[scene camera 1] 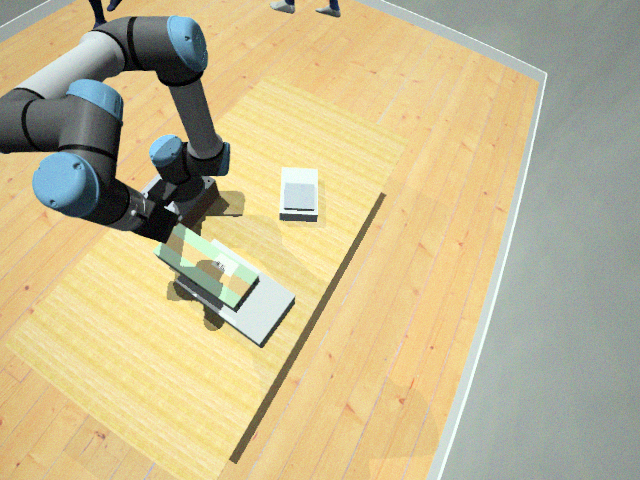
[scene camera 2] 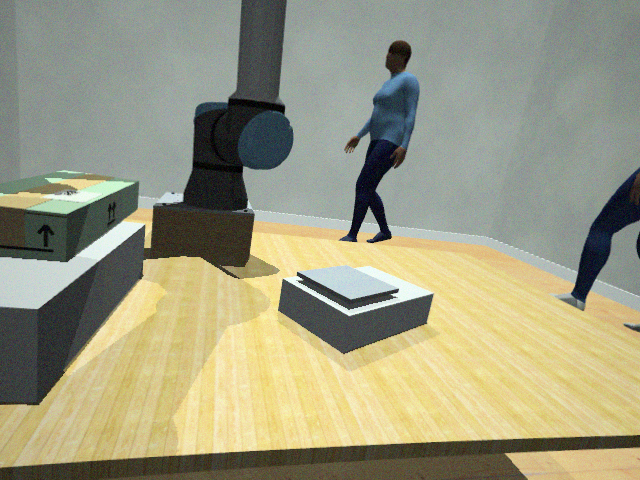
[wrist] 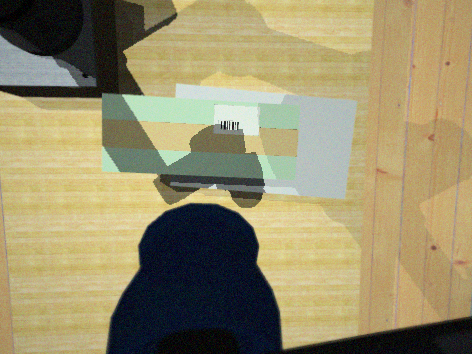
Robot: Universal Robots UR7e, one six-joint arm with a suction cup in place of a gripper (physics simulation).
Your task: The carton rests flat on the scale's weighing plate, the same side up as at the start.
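Frame: origin at the arm's base, x right, y down, z ahead, level; metres.
Where they show: end effector, tool point: (wrist: 200, 255); arm's base, origin of the base link: (scene camera 1: 183, 185) (scene camera 2: 215, 204) (wrist: 39, 11).
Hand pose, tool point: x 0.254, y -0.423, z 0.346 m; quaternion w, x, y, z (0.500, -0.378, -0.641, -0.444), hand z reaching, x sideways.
Things, the pixels of their top centre, and the offset from my tool point. Level surfaces: height alone.
- carton, middle of its top: (wrist: 201, 138) (scene camera 2: 64, 186) (scene camera 1: 204, 263) dx -0.053, dy +0.372, dz -0.039 m
- scale, middle of its top: (scene camera 2: 363, 277) (scene camera 1: 299, 187) dx -0.541, dy +0.454, dz +0.006 m
- grey weighing plate, middle of its top: (scene camera 2: 348, 280) (scene camera 1: 299, 195) dx -0.509, dy +0.454, dz +0.027 m
- grey block, middle of its top: (scene camera 2: 24, 243) (wrist: 263, 143) (scene camera 1: 235, 288) dx -0.057, dy +0.431, dz +0.079 m
- wooden table, its level: dy +0.528 m
The carton (scene camera 1: 188, 253) (scene camera 2: 103, 209) (wrist: 280, 117) is long and green with a tan stripe and a white barcode label on top. Up arrows show on its sides in scene camera 2. It lies flat on a long grey block, one end overhanging towards the robot base. The scale (scene camera 1: 299, 174) (scene camera 2: 387, 312) is a white and dark box with a grey weighing plate (scene camera 1: 299, 196) (scene camera 2: 347, 283); nothing rests on the plate. My suction gripper (scene camera 1: 164, 227) (wrist: 199, 220) is open, holding nothing, above and apart from the carton near its base-side end. The scale does not show in the wrist view.
The grey block (scene camera 1: 268, 310) (scene camera 2: 93, 294) (wrist: 327, 150) stands on the wooden table (scene camera 1: 129, 361) (scene camera 2: 310, 408) (wrist: 75, 280). The robot base (scene camera 2: 201, 232) (wrist: 40, 70) is beside the carton's overhanging end. A person (scene camera 2: 395, 108) stands behind the table; another person's legs (scene camera 2: 594, 248) show at the right.
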